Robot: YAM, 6 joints.
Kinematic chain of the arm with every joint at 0, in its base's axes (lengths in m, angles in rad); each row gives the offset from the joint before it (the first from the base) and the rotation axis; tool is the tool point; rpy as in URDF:
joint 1: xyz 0 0 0.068 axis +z
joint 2: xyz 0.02 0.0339 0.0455 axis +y
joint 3: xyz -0.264 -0.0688 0 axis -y
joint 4: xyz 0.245 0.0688 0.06 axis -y
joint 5: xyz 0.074 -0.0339 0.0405 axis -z
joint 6: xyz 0.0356 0 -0.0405 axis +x
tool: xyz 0 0 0 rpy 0 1.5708 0
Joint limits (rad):
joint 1: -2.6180..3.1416
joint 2: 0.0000..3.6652
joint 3: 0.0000..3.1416
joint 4: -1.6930..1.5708
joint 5: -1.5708..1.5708
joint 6: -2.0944..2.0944
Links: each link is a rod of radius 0.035 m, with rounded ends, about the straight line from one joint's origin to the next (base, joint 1, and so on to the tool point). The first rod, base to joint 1, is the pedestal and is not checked.
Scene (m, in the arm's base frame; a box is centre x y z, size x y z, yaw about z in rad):
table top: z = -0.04
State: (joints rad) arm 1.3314 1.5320 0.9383 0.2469 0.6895 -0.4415
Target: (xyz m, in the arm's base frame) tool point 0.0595 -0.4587 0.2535
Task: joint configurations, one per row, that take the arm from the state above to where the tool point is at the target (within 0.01 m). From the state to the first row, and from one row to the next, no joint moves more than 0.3 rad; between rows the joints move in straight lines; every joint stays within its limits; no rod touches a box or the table.
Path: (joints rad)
1: 1.0594 1.5769 0.9859 0.2574 0.6961 -0.4415
2: 0.7873 1.6218 1.0336 0.2680 0.7026 -0.4415
3: 0.5153 1.6668 1.0812 0.2785 0.7092 -0.4415
4: 0.2432 1.7117 1.1289 0.2890 0.7158 -0.4415
5: -0.0288 1.7566 1.1765 0.2996 0.7223 -0.4415
6: -0.3009 1.8015 1.2242 0.3101 0.7289 -0.4415
7: -0.5729 1.8464 1.2718 0.3207 0.7355 -0.4415
8: -0.8449 1.8913 1.3195 0.3312 0.7421 -0.4415
9: -1.1170 1.9363 1.3671 0.3417 0.7486 -0.4415
10: -1.3890 1.9812 1.4148 0.3523 0.7552 -0.4415

